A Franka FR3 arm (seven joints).
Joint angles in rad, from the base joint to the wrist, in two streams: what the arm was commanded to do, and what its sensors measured. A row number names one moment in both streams.
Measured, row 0: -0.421, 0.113, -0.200, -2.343, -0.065, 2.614, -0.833
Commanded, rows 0 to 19: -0.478, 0.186, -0.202, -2.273, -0.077, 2.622, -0.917; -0.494, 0.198, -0.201, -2.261, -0.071, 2.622, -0.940; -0.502, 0.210, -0.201, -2.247, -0.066, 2.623, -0.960; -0.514, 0.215, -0.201, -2.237, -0.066, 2.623, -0.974; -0.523, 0.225, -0.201, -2.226, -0.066, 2.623, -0.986; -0.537, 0.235, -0.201, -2.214, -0.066, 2.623, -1.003; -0.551, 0.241, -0.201, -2.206, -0.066, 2.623, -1.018; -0.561, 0.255, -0.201, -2.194, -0.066, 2.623, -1.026; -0.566, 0.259, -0.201, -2.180, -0.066, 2.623, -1.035; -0.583, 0.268, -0.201, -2.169, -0.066, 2.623, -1.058; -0.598, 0.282, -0.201, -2.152, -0.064, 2.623, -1.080; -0.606, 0.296, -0.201, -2.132, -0.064, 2.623, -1.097; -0.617, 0.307, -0.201, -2.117, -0.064, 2.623, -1.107; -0.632, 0.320, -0.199, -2.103, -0.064, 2.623, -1.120; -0.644, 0.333, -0.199, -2.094, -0.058, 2.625, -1.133; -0.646, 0.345, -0.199, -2.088, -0.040, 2.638, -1.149; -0.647, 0.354, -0.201, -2.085, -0.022, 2.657, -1.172; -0.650, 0.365, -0.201, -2.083, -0.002, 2.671, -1.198; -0.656, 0.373, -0.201, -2.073, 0.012, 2.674, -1.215; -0.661, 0.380, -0.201, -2.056, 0.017, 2.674, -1.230
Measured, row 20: -0.630, 0.304, -0.211, -2.110, -0.029, 2.638, -1.159
